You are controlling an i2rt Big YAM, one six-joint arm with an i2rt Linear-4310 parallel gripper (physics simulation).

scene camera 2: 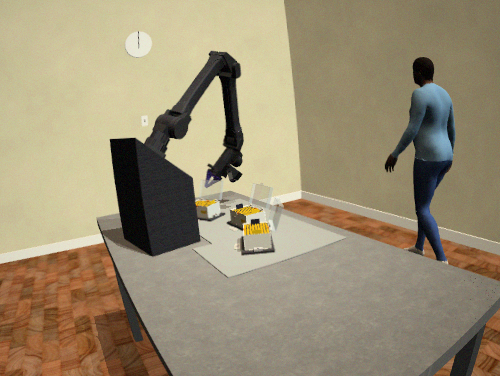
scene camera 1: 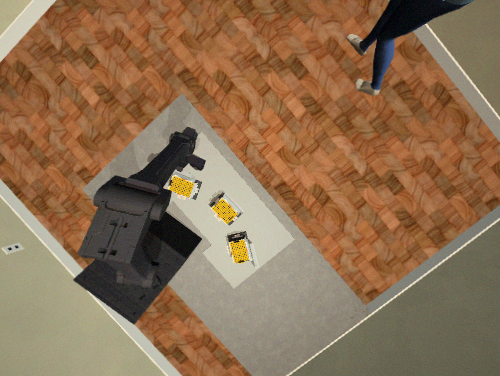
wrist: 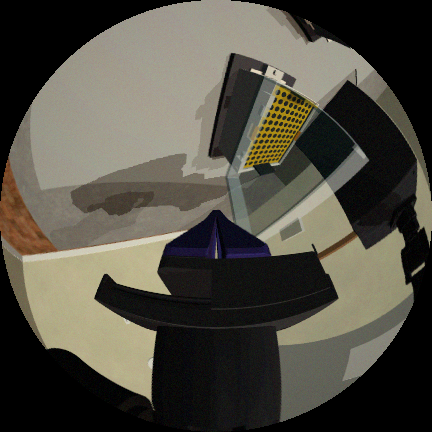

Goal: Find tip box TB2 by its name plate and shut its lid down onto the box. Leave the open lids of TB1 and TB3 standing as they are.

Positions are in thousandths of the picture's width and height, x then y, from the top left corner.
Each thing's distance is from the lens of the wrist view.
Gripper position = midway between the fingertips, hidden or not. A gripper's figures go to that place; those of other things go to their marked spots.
gripper (wrist: 499,499): 0.13 m
pale mat (wrist: 330,253): 0.15 m
tip box (wrist: 561,170): 0.16 m
